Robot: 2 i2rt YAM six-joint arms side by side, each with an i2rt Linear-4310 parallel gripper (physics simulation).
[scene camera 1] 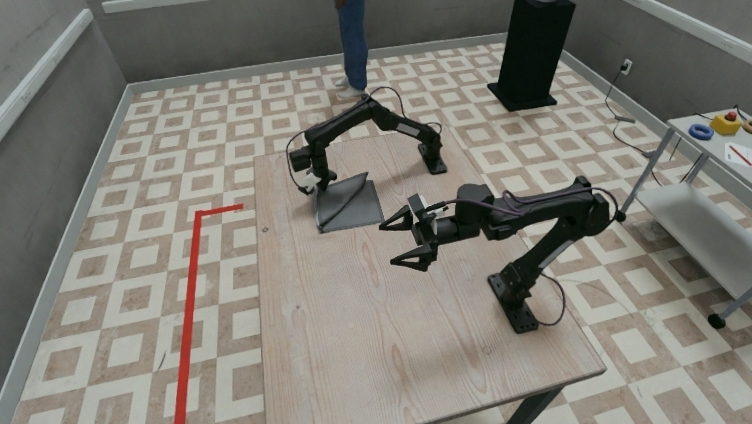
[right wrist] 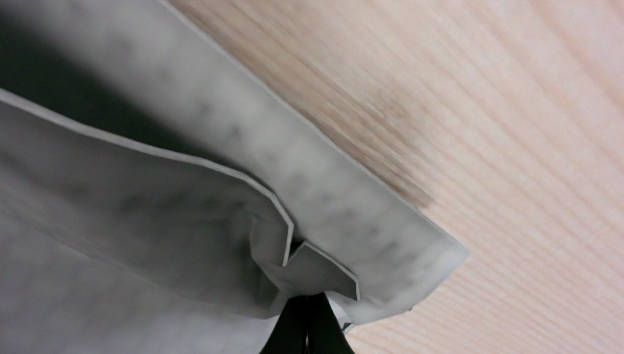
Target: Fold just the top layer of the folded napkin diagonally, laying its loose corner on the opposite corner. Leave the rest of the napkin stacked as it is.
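Note:
The grey napkin [scene camera 1: 363,205] [right wrist: 320,170] lies on the table. Its top layer [scene camera 1: 339,190] [right wrist: 165,195] is folded over diagonally, with the crease running from the back right corner to the front left corner. The crease is raised at the back right. My right gripper [scene camera 1: 322,188] [right wrist: 307,293] points down at the back left corner and is shut on the napkin's top layer; the cloth puckers at its tips. In the right wrist view, a wavy edge stands up over a paler layer. My left gripper [scene camera 1: 385,244] is open and empty, above the table right of the napkin.
The wooden table [scene camera 1: 337,326] carries both arm bases. A red tape line [scene camera 1: 189,294] runs on the floor at the left. A person [scene camera 1: 353,47] stands behind the table. A black pedestal [scene camera 1: 534,52] stands at the back right, and a grey cart [scene camera 1: 695,221] at the right.

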